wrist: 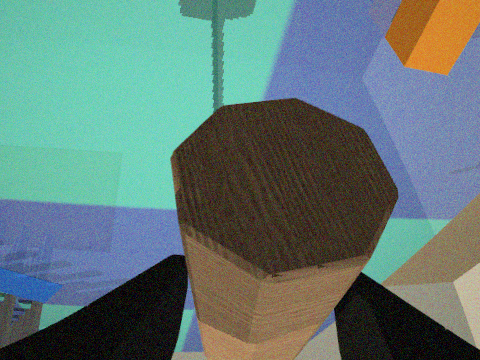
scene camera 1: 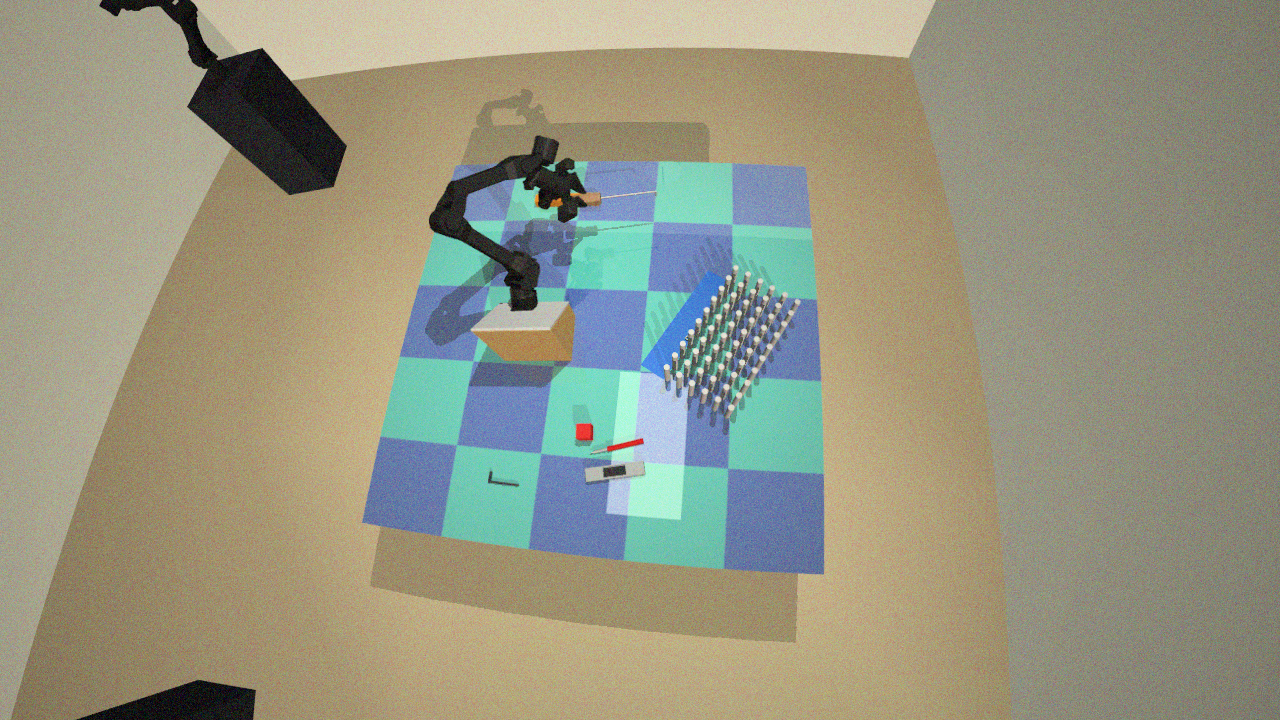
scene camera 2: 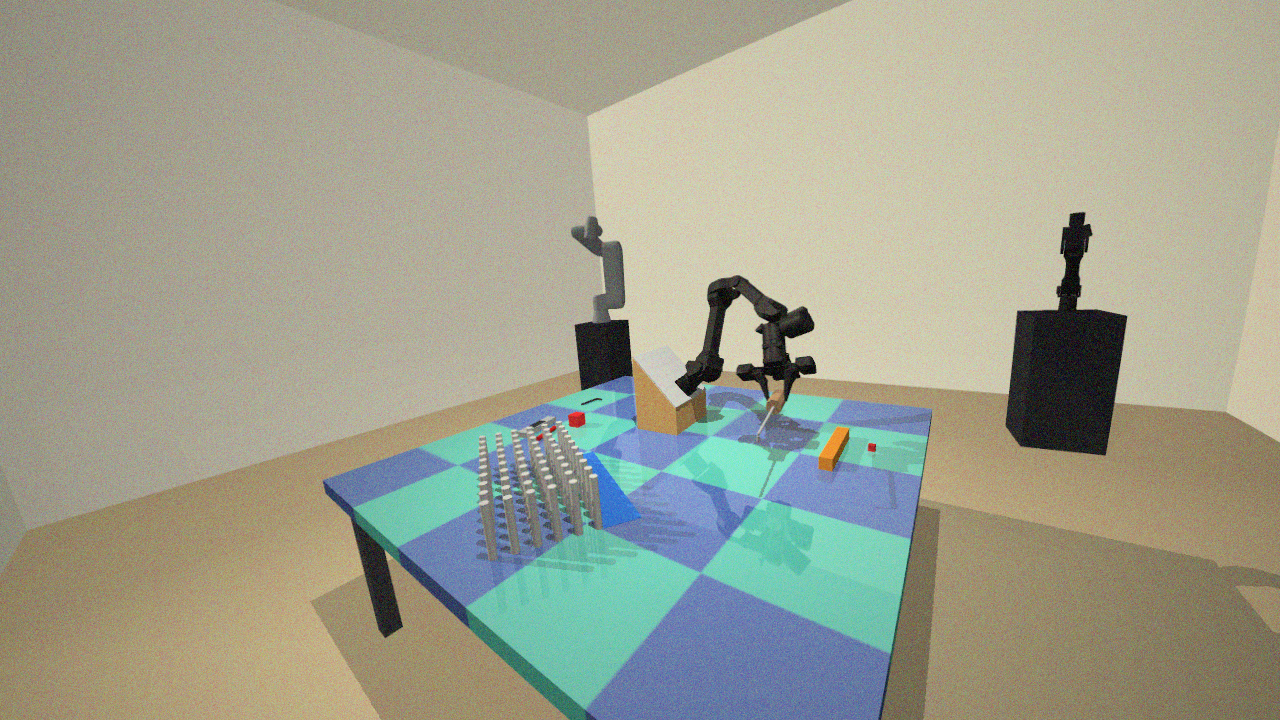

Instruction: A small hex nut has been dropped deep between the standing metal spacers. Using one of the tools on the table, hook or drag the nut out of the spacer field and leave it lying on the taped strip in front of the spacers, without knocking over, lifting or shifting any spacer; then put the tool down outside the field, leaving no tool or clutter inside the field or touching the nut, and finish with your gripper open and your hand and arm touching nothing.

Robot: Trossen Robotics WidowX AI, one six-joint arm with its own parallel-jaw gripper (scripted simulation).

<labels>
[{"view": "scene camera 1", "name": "my gripper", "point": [586,200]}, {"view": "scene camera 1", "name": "grey bar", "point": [624,470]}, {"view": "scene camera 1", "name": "blue taped strip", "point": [661,354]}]
</labels>
